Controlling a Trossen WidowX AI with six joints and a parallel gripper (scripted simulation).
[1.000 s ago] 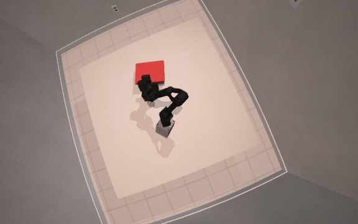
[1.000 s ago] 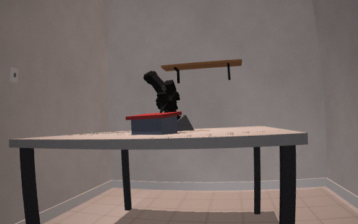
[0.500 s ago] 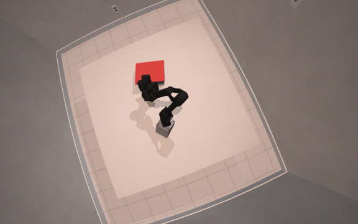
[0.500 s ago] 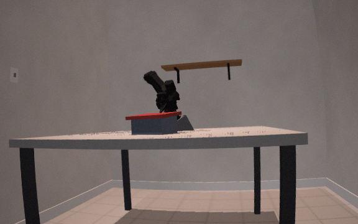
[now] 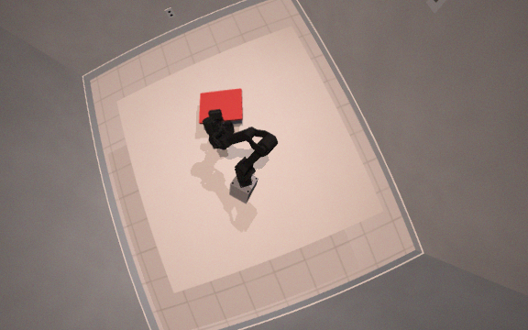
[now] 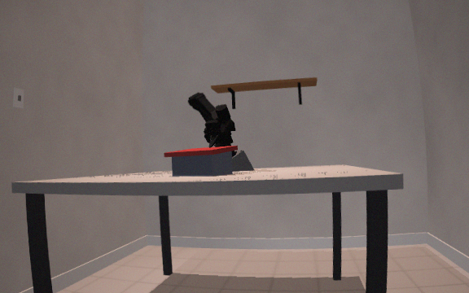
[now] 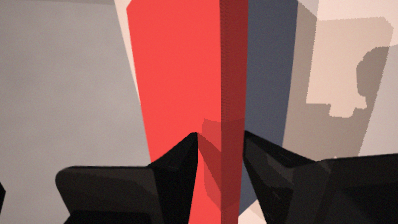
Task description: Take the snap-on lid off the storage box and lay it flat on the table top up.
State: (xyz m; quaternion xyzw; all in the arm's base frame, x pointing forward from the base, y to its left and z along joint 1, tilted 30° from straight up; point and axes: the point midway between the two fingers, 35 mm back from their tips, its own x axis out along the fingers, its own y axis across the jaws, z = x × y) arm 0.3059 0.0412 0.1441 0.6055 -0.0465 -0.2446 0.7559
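Now: the red lid 100 mm ahead of my hand, 40 mm to the right of it and 20 mm below it. The rest, counted from my hand: storage box (90 mm ahead, 80 mm below, 40 mm to the right).
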